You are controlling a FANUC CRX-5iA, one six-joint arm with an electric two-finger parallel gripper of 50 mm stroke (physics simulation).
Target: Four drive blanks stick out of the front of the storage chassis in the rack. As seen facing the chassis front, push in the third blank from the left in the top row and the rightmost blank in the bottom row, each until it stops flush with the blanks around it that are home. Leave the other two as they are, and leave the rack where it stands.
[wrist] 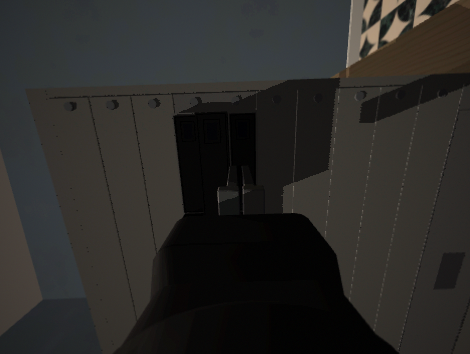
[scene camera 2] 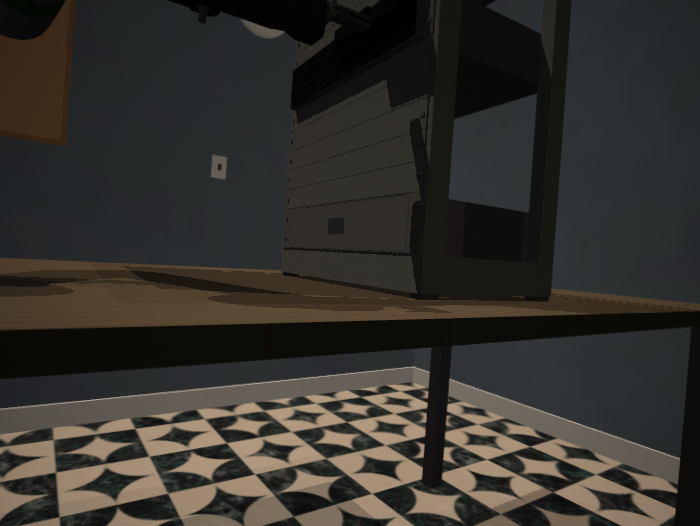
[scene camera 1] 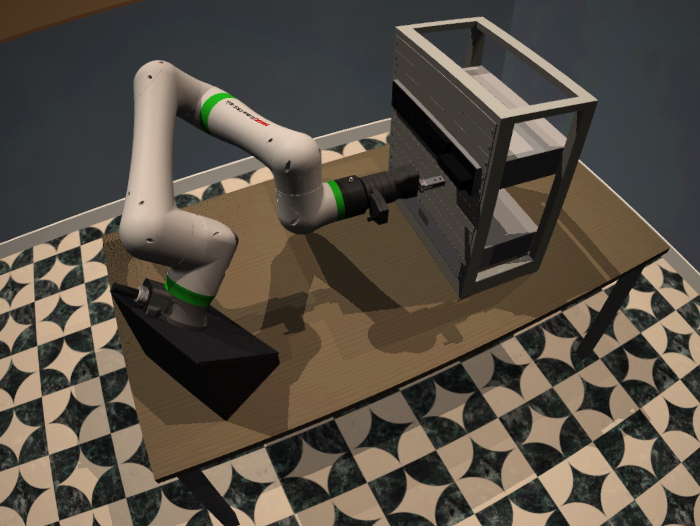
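Where they show: gripper, fingertip midpoint: [wrist: 239, 178] [scene camera 2: 366, 25] [scene camera 1: 442, 180]; arm's base, origin of the base link: [scene camera 1: 178, 316].
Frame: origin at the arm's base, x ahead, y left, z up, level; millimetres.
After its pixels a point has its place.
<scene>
The black storage chassis [scene camera 1: 415, 121] @(x 701, y 315, z 216 mm) [scene camera 2: 316, 82] @(x 699, y 338, z 203 mm) spans the rack front; its blanks are hard to tell apart in the dark. In the wrist view, its right end shows three rows. The rightmost bottom-row blank [wrist: 242, 145] @(x 733, y 60, z 196 mm) is directly beyond my fingertips. The middle-row blank [wrist: 212, 160] @(x 697, y 65, z 225 mm) beside it looks nearer the camera and seems to stick out; the rightmost top-row blank [wrist: 188, 165] @(x 730, y 80, z 255 mm) lies farther left in the view. The third top-row blank cannot be made out. My gripper [scene camera 1: 443, 180] @(x 683, y 77, z 202 mm) [scene camera 2: 367, 24] @(x 683, y 77, z 202 mm) [wrist: 239, 178] @(x 683, y 77, z 202 mm) is shut and empty, close before the bottom row. Contact cannot be made out.
The grey rack [scene camera 1: 540, 110] @(x 866, y 13, z 422 mm) [scene camera 2: 438, 169] @(x 775, y -1, z -11 mm) [wrist: 120, 200] @(x 740, y 124, z 345 mm) stands on the wooden table [scene camera 1: 345, 367] @(x 383, y -126, z -196 mm) [scene camera 2: 169, 313] @(x 423, y -168, z -196 mm). Plain panels lie above and below the chassis. The rack's side post [scene camera 1: 491, 197] @(x 778, y -1, z 194 mm) is near the gripper on the right. Walls stand behind.
</scene>
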